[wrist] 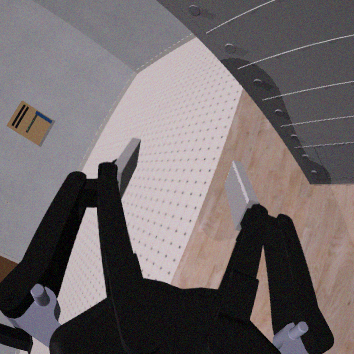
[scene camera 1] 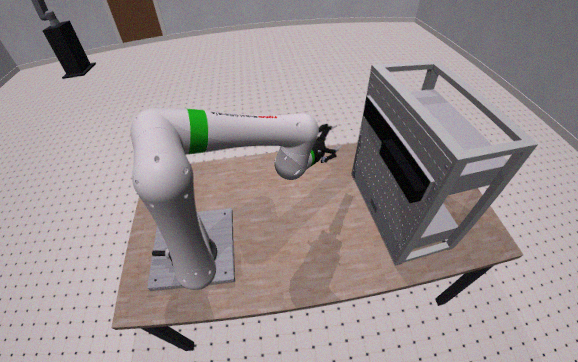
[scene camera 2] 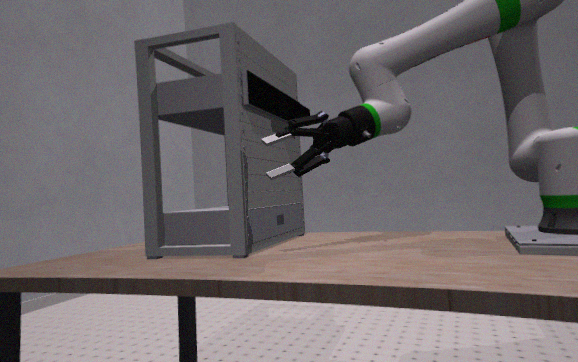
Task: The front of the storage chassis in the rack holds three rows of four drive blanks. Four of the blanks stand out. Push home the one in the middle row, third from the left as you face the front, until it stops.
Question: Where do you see a grey rack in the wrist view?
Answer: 288, 64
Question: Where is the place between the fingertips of the gripper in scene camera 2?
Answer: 266, 160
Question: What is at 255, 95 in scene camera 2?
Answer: A grey rack.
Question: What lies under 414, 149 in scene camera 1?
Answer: A grey rack.
